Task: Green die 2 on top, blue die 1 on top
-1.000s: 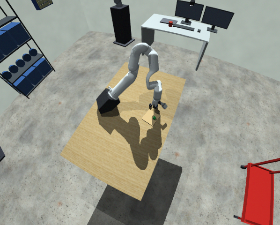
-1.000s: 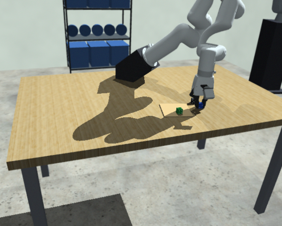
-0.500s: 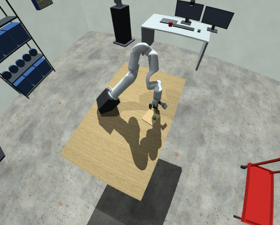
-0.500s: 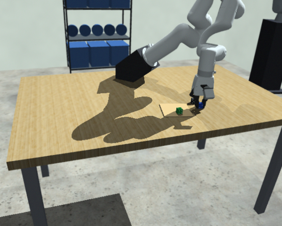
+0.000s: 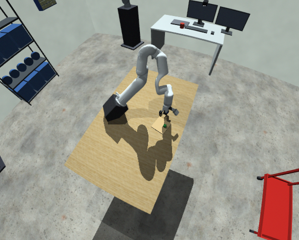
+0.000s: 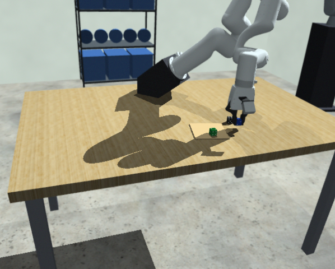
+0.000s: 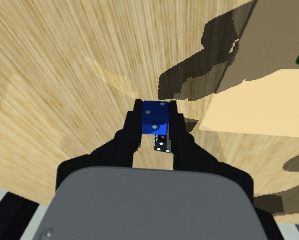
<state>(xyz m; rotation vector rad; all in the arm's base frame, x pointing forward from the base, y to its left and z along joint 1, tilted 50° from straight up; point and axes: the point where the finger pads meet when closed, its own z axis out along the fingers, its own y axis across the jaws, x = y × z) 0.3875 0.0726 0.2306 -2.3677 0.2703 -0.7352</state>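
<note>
Right now my hand is 130 mm to the left of the tan mat, 40 mm above it and 20 mm short of it. The rest, counted from my hand: black die: 60 mm behind, 30 mm below, 10 mm to the right; then blue die: 10 mm below; then green die: 130 mm to the right, 60 mm ahead, 20 mm below.
</note>
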